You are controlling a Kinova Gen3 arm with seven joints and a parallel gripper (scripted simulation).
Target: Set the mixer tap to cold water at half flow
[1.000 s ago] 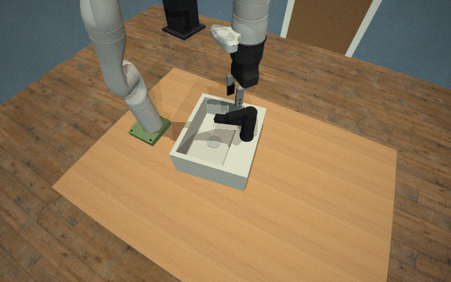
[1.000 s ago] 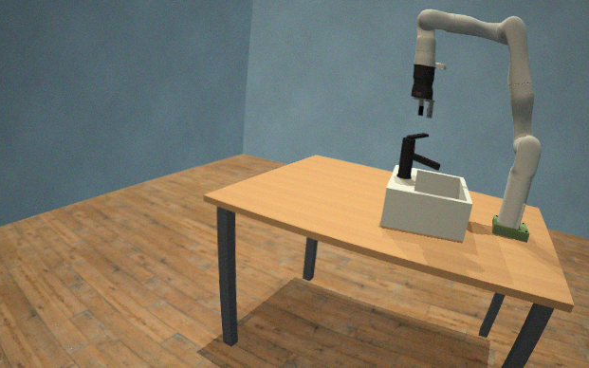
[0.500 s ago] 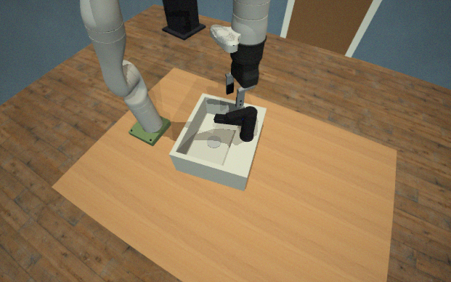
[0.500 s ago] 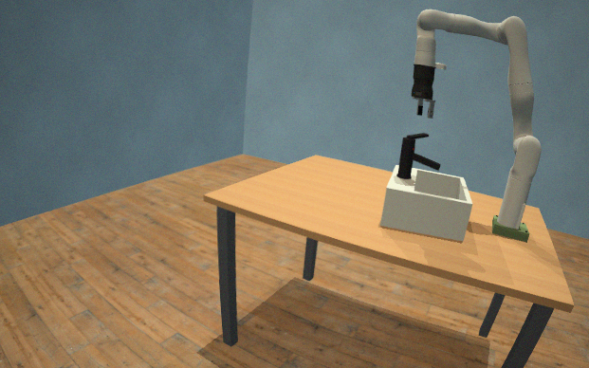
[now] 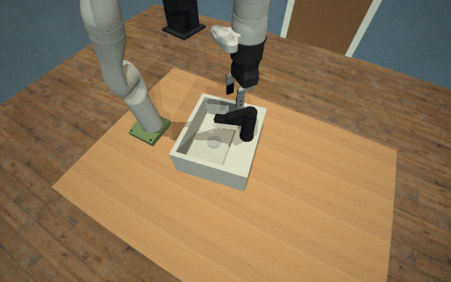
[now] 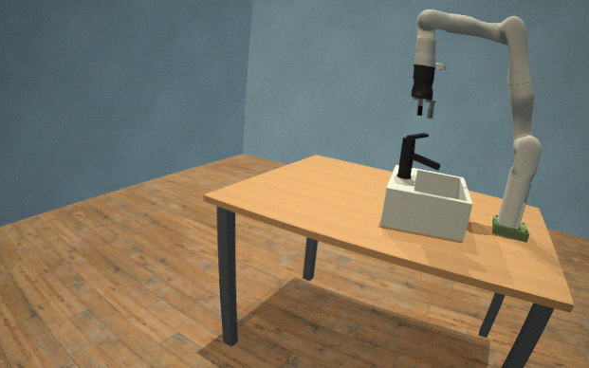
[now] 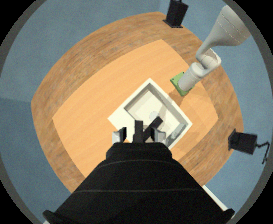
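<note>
Right now the lever is 10 mm ahead of my hand, 20 mm to the left of it and 90 mm below it. Also, from my hand: black mixer tap 10 mm ahead, 40 mm to the left, 140 mm below; then white basin 80 mm behind, 20 mm to the left, 330 mm below.
</note>
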